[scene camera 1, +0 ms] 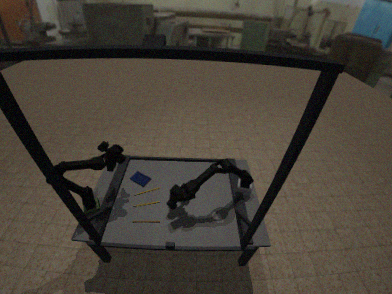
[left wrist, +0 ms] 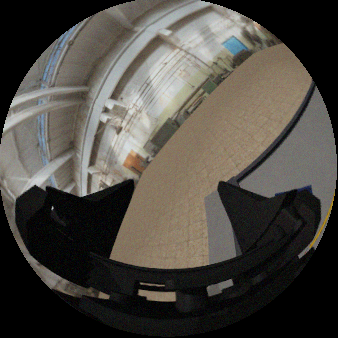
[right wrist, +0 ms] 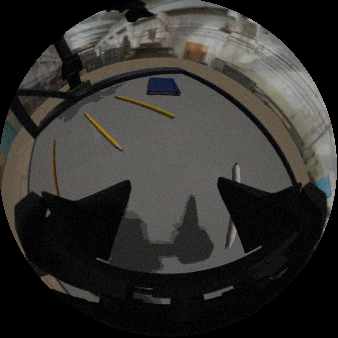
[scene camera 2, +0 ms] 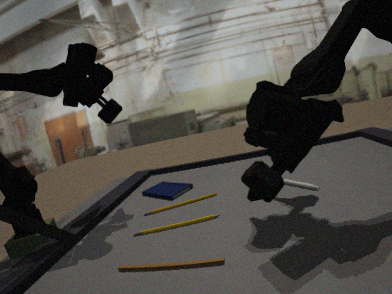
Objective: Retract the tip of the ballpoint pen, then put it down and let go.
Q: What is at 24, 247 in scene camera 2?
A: A green object.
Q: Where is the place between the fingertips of the right gripper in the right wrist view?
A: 174, 183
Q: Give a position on a dark frame post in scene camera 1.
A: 326, 80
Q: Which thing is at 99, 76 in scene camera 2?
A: The left gripper.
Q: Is the left gripper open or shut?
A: Open.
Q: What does the left gripper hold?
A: Nothing.
